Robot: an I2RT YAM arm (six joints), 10 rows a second.
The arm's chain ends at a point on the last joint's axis. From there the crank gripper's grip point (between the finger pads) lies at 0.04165 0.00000 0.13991 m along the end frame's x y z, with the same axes.
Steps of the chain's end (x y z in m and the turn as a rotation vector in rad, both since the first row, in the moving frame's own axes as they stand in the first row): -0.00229, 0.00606, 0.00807, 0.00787, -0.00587, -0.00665; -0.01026, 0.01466, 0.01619, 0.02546, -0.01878, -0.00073; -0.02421, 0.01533, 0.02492, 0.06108, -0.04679, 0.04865; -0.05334, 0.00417, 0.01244, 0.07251, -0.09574, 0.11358; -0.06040, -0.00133, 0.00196, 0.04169, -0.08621, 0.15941; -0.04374, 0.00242, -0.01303, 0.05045, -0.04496, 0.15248; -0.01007, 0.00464, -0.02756, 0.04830, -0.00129, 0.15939; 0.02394, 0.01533, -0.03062, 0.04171, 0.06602, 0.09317
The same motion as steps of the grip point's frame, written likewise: -0.00312, 0.00468, 0.00831, 0.00787, -0.00587, -0.00665; -0.01290, 0.01106, 0.01690, 0.02546, -0.01878, -0.00073; -0.03063, 0.00860, 0.02651, 0.06108, -0.04679, 0.04865; -0.06656, -0.00212, 0.01557, 0.07251, -0.09574, 0.11358; -0.07261, -0.00156, 0.00503, 0.04169, -0.08621, 0.15941; -0.04999, 0.00119, -0.01132, 0.05045, -0.04496, 0.15248; -0.01024, 0.00451, -0.02751, 0.04830, -0.00129, 0.15939; 0.03315, 0.01387, -0.03371, 0.04171, 0.06602, 0.09317
